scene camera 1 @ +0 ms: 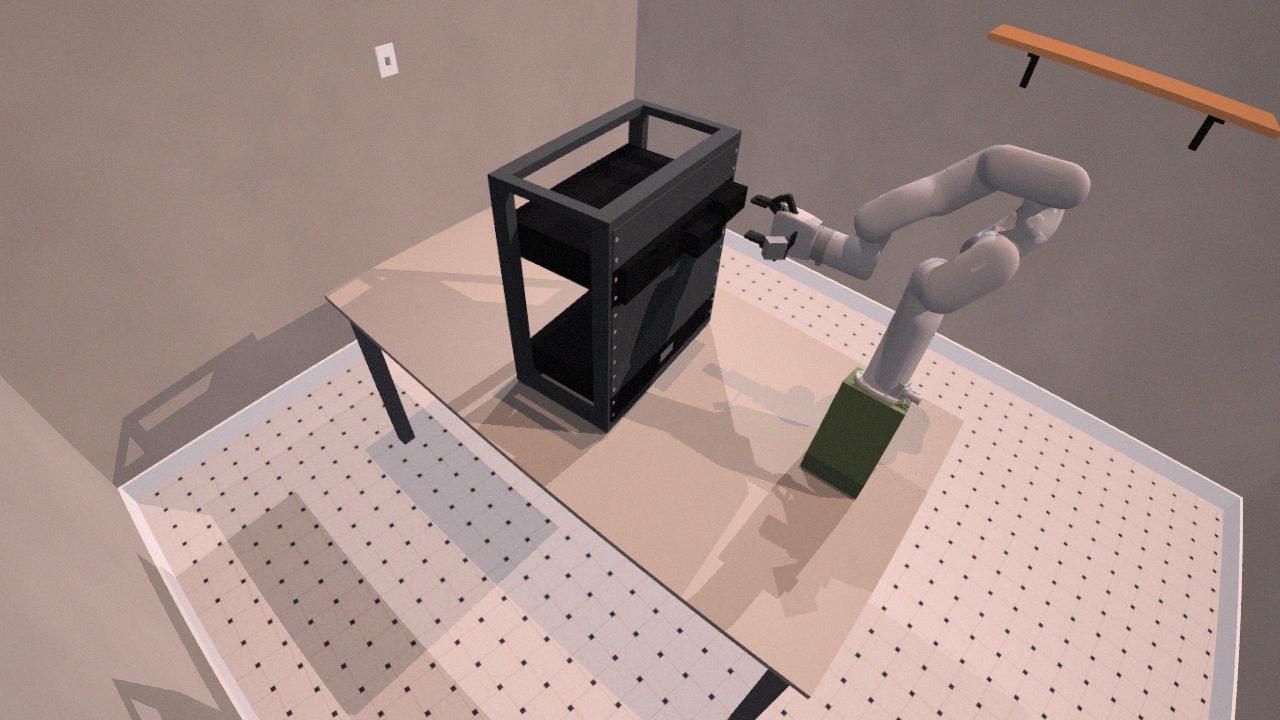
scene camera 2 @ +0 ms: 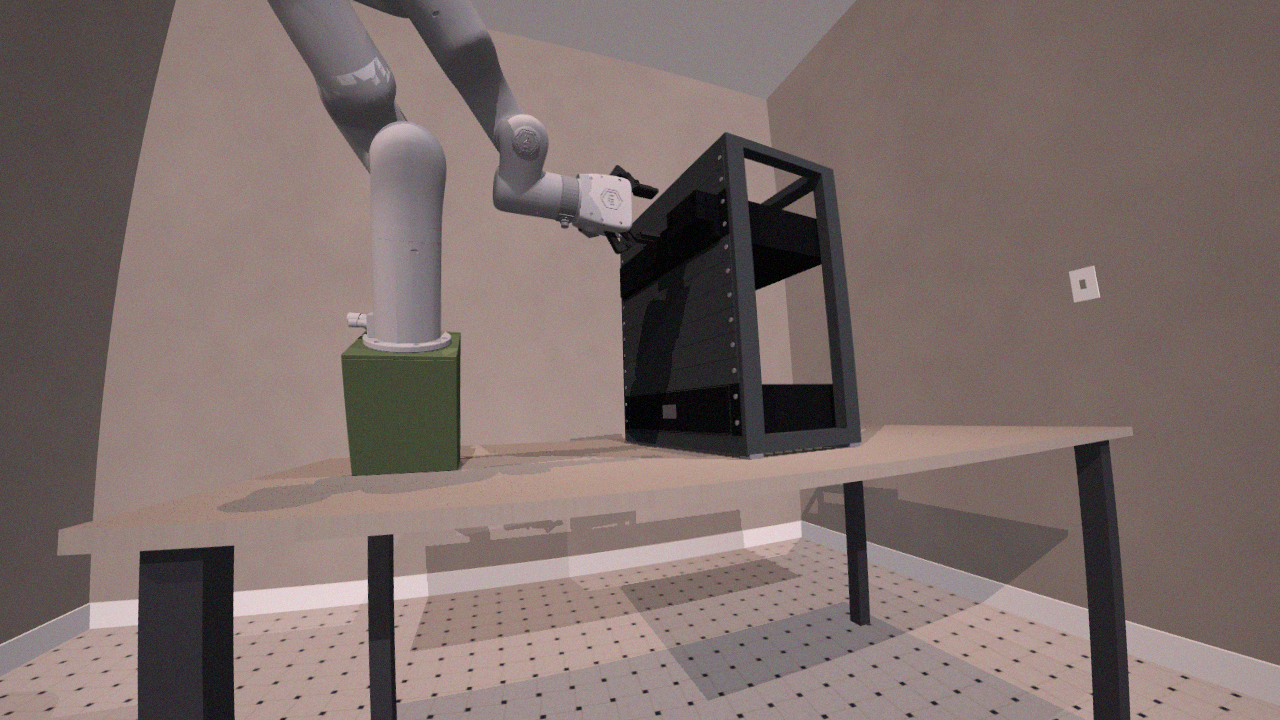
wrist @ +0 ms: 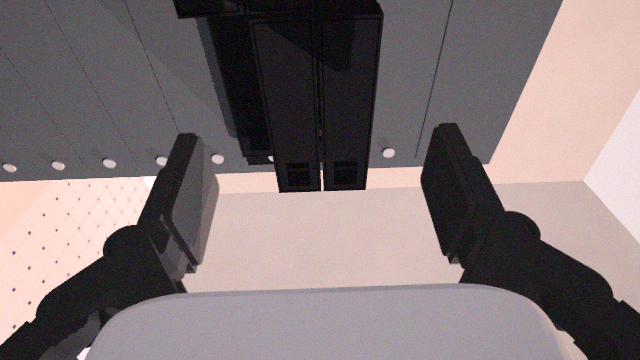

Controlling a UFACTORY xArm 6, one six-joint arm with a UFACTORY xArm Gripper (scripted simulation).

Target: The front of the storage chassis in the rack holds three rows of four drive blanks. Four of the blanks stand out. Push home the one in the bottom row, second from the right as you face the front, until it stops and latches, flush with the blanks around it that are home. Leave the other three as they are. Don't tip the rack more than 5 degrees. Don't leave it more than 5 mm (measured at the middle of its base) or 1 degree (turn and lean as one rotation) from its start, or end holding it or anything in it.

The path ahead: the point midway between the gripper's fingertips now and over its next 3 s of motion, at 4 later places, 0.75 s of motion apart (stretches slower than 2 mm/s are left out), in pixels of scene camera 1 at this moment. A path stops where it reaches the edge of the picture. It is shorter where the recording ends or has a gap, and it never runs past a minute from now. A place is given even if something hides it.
The gripper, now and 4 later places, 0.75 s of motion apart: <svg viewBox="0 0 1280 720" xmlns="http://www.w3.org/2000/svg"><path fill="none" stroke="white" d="M749 216L743 219L735 251L715 245L709 243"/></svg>
